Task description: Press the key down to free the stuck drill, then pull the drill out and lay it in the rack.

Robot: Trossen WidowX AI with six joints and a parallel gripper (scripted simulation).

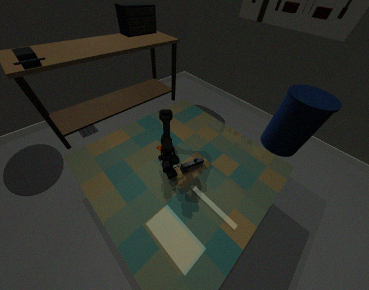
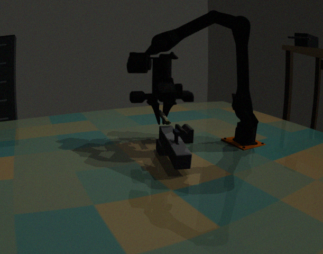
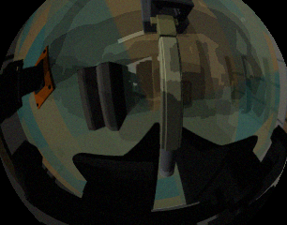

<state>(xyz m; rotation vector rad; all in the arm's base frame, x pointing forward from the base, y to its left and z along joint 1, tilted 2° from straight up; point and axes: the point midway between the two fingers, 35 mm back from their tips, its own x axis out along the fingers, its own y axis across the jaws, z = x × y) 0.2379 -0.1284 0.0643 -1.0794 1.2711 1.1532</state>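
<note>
Right now the dark rack is 60 mm behind my gripper tip, 40 mm to the left of it and 20 mm below it. The rest, counted from my gripper tip: short key (40 mm ahead, 220 mm to the left, 10 mm above); then drill (40 mm to the left, 30 mm above); then long grey block (30 mm ahead, 190 mm to the left, 10 mm below).
</note>
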